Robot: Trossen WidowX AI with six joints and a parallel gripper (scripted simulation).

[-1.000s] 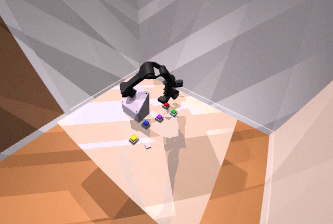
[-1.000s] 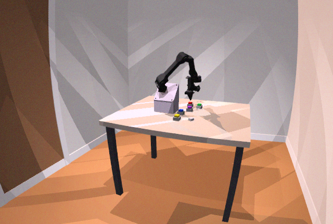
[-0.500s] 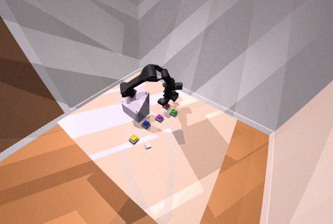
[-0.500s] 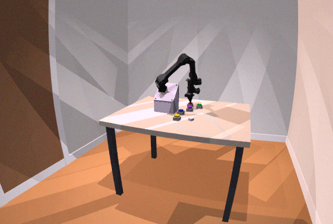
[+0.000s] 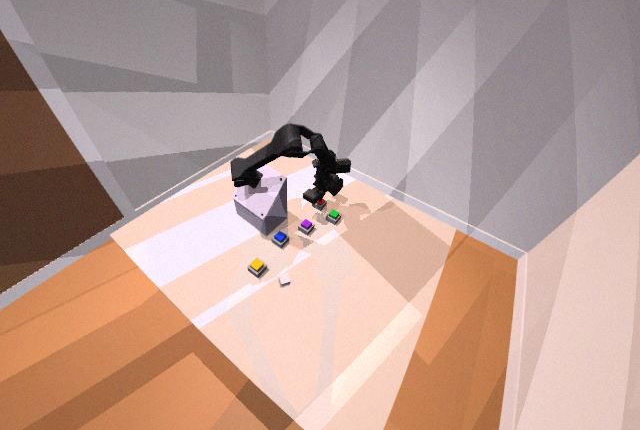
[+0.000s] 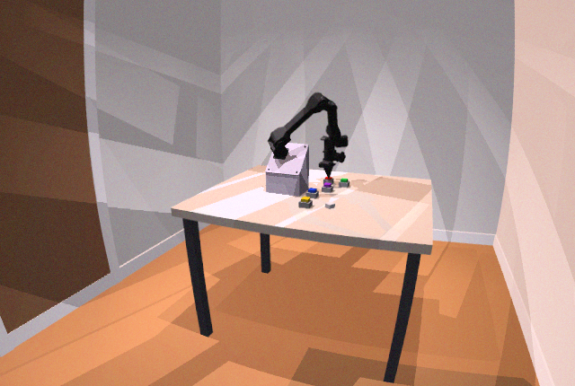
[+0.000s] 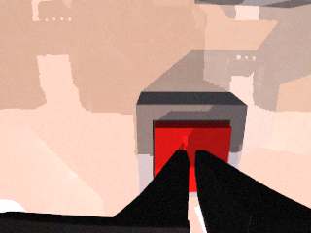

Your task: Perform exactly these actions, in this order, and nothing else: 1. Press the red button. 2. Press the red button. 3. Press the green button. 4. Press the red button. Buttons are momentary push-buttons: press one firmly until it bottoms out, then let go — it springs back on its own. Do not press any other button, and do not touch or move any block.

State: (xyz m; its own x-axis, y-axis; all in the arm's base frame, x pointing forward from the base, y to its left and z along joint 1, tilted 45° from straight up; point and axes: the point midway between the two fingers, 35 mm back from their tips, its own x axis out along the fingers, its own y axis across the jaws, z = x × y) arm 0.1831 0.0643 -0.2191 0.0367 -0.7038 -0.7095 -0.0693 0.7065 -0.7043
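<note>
The red button lies 1 cm below my gripper tip. Round my gripper tip: purple button 4 cm ahead, 14 cm to the right; blue button 1 cm ahead, 25 cm to the right; green button 9 cm ahead, 2 cm to the right.
</note>
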